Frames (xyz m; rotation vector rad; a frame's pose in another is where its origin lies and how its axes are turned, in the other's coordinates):
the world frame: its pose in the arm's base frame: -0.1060 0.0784 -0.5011 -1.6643 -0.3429 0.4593
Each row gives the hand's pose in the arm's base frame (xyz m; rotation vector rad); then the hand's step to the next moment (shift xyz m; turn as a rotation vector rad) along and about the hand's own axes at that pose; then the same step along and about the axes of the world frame.
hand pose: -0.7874 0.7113 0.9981 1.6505 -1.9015 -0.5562
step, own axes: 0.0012 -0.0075 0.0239 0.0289 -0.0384 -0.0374
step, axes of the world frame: -0.0080 0.0234 0.0042 0.0279 -0.0051 -0.0539
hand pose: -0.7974 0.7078 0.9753 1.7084 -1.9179 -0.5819
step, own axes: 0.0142 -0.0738 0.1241 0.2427 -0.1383 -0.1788
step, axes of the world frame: -0.0158 0.1442 0.0040 0.0444 -0.0454 -0.3255
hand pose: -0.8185 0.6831 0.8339 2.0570 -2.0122 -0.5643
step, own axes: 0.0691 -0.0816 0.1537 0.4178 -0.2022 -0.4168
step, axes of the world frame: 0.0058 0.1852 -0.0268 0.0686 -0.1885 -0.5907
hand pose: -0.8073 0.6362 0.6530 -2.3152 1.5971 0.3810
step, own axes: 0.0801 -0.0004 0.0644 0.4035 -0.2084 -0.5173
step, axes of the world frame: 0.0105 0.0940 -0.0401 0.0515 -0.2825 -0.6256
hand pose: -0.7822 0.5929 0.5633 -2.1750 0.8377 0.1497
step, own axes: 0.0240 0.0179 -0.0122 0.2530 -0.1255 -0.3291
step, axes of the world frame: -0.0079 0.0155 -0.0273 0.0261 -0.1761 -0.3954
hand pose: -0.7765 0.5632 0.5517 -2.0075 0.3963 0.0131
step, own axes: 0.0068 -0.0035 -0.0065 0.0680 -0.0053 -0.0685
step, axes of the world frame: 0.0022 -0.0041 -0.0089 0.0091 -0.0145 -0.0951
